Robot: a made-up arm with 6 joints.
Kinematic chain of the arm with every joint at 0, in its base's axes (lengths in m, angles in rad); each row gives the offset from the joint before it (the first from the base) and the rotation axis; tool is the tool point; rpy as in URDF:
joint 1: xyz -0.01 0 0.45 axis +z
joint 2: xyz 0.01 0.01 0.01 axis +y
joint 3: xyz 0 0.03 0.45 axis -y
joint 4: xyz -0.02 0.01 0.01 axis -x
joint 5: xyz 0.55 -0.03 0 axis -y
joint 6: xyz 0 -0.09 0.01 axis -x
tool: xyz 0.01 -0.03 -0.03 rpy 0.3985 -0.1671 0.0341
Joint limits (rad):
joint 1: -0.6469..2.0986
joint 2: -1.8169..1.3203
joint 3: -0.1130..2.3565
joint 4: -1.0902..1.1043
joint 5: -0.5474..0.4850
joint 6: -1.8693..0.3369
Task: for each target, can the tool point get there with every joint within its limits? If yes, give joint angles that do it. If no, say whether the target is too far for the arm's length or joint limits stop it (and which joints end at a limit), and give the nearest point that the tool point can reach.
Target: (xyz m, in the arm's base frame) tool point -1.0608 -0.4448 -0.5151
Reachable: no: too far | nearest point -0.7348 -0.3068 -0.0862 | short by 0.556 m
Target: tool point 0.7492 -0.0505 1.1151
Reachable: yes | joints 0.0408 0.7109 1.2323 0.4582 0.3283 -0.4448
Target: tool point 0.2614 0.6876 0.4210
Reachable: yes | joints 1.2156 0.7968 0.2306 -0.6537 -0.2142 -1.1088
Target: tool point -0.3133 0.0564 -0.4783
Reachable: no: joint limits stop it (at a limit: joint 2, joint 3, joint 4, joint 5, joint 6) | nearest point -0.5770 0.1054 -0.1925 | short by 0.392 m
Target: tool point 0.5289 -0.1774 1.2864
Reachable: yes | joints -0.1903 0.5120 1.4827 -0.0755 0.1883 -0.6714
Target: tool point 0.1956 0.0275 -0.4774
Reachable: no: joint limits stop it (at a limit: joint 2, joint 3, joint 4, joint 5) | nearest point 0.3830 0.0526 0.0091 | short by 0.522 m
